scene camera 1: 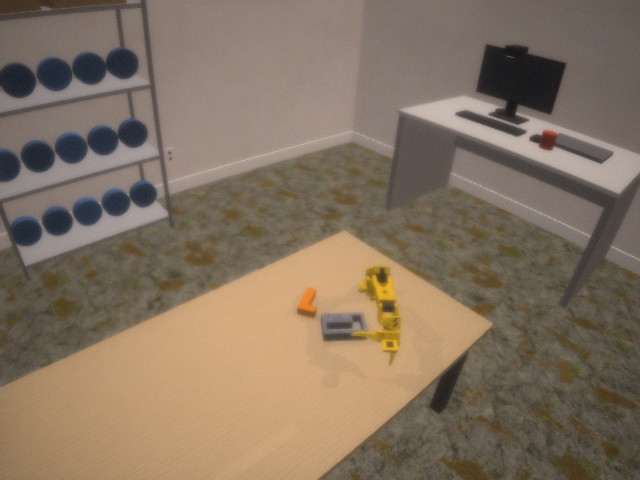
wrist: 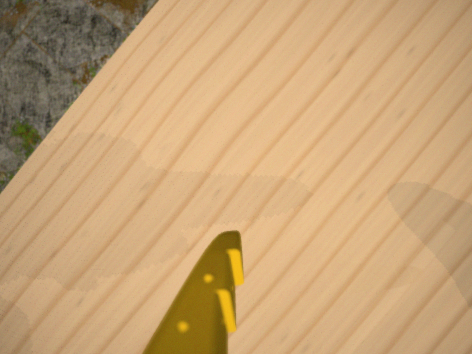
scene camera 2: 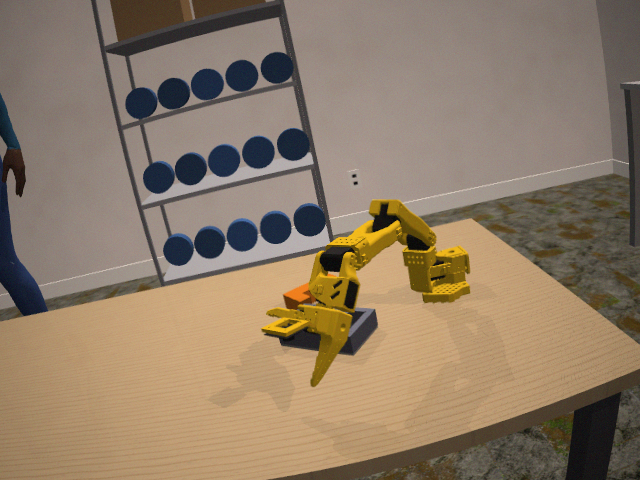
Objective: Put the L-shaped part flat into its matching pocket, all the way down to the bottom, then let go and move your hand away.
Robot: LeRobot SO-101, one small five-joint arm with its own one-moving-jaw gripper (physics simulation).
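The orange L-shaped part lies flat on the table, apart from the pocket block, at its back left in the first scene view. The arm partly hides it in the second scene view. The dark grey block has an L-shaped pocket around a raised inner piece; the part is outside it. My gripper is fully open and empty, above the block's right front area in the first scene view. In the wrist view one notched jaw shows over bare wood; neither part nor block shows there.
The wooden table has an edge near the arm's side. The yellow arm base stands behind the block. A shelf rack and a white desk stand away from the table.
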